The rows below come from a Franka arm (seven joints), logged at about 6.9 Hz.
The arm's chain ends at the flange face. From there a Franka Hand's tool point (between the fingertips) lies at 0.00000 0.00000 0.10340 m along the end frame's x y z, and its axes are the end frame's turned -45 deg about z.
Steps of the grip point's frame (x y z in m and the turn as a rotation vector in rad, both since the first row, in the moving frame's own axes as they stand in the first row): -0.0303 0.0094 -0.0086 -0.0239 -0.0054 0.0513; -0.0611 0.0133 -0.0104 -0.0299 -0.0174 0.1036; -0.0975 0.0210 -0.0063 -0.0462 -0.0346 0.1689; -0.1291 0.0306 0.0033 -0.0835 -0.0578 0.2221; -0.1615 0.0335 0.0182 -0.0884 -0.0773 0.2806
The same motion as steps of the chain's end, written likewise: -0.0161 0.0259 -0.0086 -0.0207 0.0131 0.0513; -0.0345 0.0491 -0.0103 -0.0334 0.0088 0.1036; -0.0544 0.0778 -0.0061 -0.0571 0.0082 0.1689; -0.0704 0.1025 0.0038 -0.0999 0.0182 0.2221; -0.0896 0.1258 0.0189 -0.1172 0.0078 0.2806
